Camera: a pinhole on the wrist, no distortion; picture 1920 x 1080 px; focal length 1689.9 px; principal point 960.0 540.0 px. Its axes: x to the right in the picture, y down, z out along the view. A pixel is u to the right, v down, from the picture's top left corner.
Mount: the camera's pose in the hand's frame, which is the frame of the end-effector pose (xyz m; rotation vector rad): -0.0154 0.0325 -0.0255 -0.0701 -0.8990 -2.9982
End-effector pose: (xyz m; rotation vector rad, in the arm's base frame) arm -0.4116 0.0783 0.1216 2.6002 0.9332 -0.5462
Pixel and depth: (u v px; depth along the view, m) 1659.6 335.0 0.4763
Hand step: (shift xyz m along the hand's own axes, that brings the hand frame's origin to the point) -0.1948 0.3433 0.3491
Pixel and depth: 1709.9 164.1 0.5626
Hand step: -0.2453 0.4472 0.3864
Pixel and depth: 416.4 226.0 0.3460
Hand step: 0.1081 0.2763 0.2226
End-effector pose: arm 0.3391 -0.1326 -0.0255 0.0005 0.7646 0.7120
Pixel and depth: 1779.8 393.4 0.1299
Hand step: -0.0734 0.1135 0.0796
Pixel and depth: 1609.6 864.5 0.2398
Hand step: -0.0969 0.1262 0.2041
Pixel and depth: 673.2 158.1 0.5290
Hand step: 0.0926 0.4231 0.3459
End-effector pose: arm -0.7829 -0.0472 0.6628 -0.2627 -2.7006 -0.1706
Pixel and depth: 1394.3 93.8 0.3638
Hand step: -0.0965 0.3131 0.2294
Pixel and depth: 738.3 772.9 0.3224
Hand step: 0.0407 0.1727 0.2659
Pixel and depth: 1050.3 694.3 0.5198
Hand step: -0.0214 0.2789 0.4354
